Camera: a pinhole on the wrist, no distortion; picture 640 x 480 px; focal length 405.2 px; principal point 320.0 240.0 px. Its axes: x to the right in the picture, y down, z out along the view. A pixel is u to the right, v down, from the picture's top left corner.
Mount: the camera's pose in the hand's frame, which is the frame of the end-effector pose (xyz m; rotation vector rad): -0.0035 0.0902 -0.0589 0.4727 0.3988 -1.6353
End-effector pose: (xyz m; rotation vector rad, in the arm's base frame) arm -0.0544 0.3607 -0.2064 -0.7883 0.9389 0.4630
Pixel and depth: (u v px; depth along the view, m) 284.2 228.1 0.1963
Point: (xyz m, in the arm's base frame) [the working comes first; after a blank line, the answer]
In the camera's frame: -0.0173 -0.0058 0.1963

-0.0059 0.4532 -0.1482
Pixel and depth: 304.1 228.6 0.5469
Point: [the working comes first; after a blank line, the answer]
In the camera's frame: -0.0215 -0.0154 0.5469

0.2536 0.5711 0.0563
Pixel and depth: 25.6 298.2 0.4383
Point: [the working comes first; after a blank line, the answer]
In the camera's frame: -0.3184 0.0630 0.4383

0.1491 0.8134 -0.1348
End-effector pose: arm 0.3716 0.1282 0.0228 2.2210 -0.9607 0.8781
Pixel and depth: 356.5 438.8 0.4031
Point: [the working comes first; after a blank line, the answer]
In the camera's frame: 0.0363 0.1978 0.4031

0.6818 -0.0244 -0.0666
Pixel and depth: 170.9 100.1 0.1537
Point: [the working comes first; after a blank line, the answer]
In the camera's frame: -0.0566 -0.0531 0.1537

0.3228 0.0453 -0.0721
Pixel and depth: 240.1 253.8 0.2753
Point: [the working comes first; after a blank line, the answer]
In the camera's frame: -0.0543 0.0094 0.2753

0.4421 -0.0064 -0.1143
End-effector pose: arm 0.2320 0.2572 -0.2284 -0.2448 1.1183 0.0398
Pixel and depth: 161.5 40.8 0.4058
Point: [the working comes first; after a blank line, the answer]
In the camera's frame: -0.1587 -0.1995 0.4058

0.4556 0.3926 0.1105
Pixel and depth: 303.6 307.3 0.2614
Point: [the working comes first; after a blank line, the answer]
In the camera's frame: -0.0106 0.0434 0.2614

0.3984 0.2519 -0.1701
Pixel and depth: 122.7 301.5 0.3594
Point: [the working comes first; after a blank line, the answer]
In the camera's frame: -0.1750 0.0545 0.3594

0.5432 0.3716 -0.1321
